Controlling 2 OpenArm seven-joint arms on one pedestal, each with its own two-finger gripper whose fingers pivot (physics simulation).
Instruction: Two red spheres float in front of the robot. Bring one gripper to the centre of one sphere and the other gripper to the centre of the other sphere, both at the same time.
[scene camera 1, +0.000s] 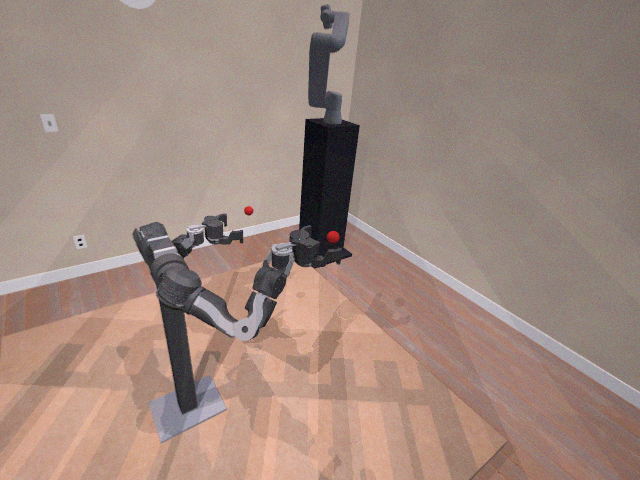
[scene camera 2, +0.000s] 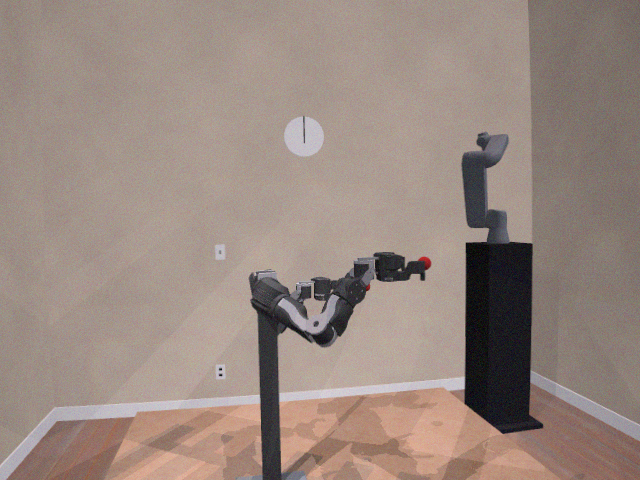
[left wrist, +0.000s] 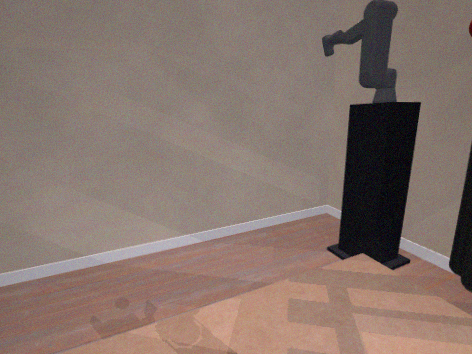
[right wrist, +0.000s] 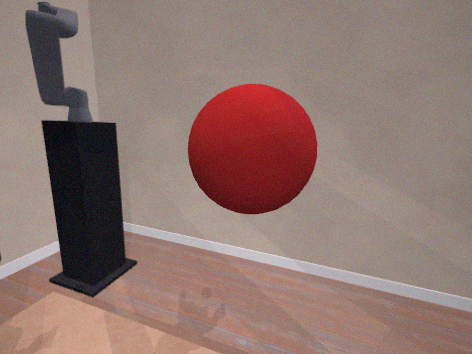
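One red sphere (scene camera 1: 332, 237) (scene camera 2: 425, 261) (right wrist: 252, 149) floats at the fingertips of my right gripper (scene camera 1: 324, 243). It is partly covered by a finger in scene camera 2 and fills the middle of the right wrist view. My right gripper is open and empty. The other red sphere (scene camera 1: 248, 210) (scene camera 2: 367, 287) floats ahead of my left gripper (scene camera 1: 232, 227), apart from its fingertips; my right arm partly hides it in scene camera 2. My left gripper is open and empty; its fingers are hidden in scene camera 2. A red edge shows at the left wrist view's right border; which sphere, I cannot tell.
A black pillar (scene camera 1: 325, 175) (scene camera 2: 497, 330) (left wrist: 377, 180) (right wrist: 87, 200) bears a grey arm (scene camera 1: 319, 72) (scene camera 2: 474, 188) (left wrist: 376, 47) (right wrist: 46, 60) beyond the spheres. A dark shape (left wrist: 464, 235) cuts into the left wrist view's right edge. Walls stand behind.
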